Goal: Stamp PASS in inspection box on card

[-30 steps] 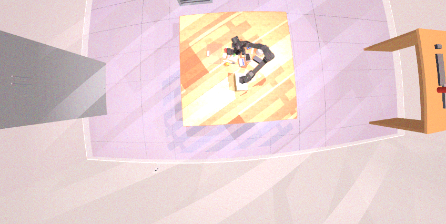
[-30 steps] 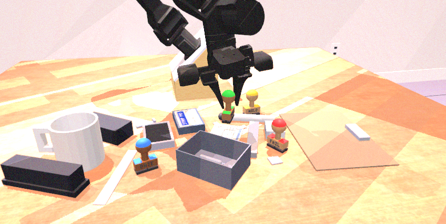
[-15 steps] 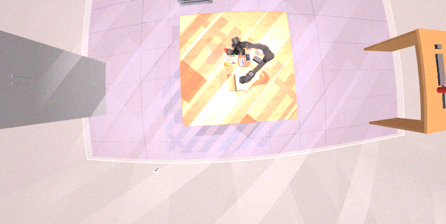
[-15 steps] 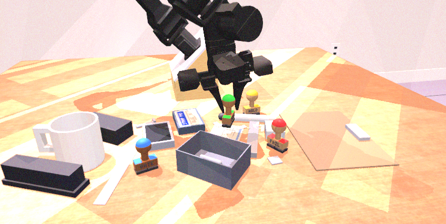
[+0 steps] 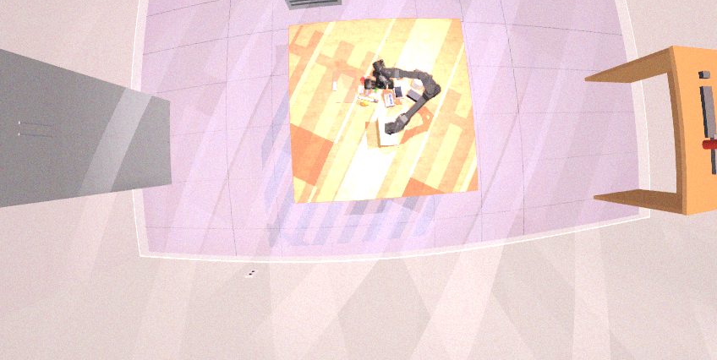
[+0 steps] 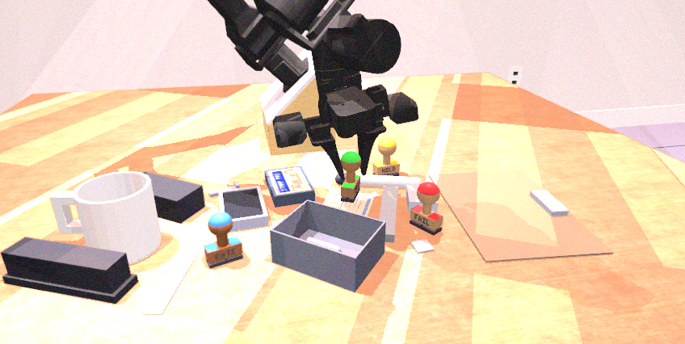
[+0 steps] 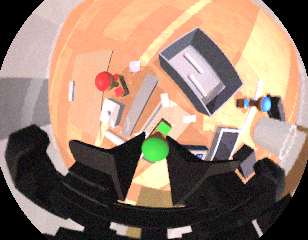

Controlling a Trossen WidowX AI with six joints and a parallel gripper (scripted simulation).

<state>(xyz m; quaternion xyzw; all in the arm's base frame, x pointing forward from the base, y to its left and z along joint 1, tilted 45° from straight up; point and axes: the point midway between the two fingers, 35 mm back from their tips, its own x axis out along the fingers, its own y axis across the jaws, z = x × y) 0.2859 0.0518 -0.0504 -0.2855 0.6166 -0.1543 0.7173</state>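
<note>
The white card is 50 mm below my gripper tip and 10 mm to the right of it. The rest, counted from my gripper tip: marker (70 mm behind, 40 mm below, 30 mm to the left); then green-knobbed pass stamp (10 mm below); then red FAIL stamp (90 mm to the left, 50 mm ahead, 30 mm below).
</note>
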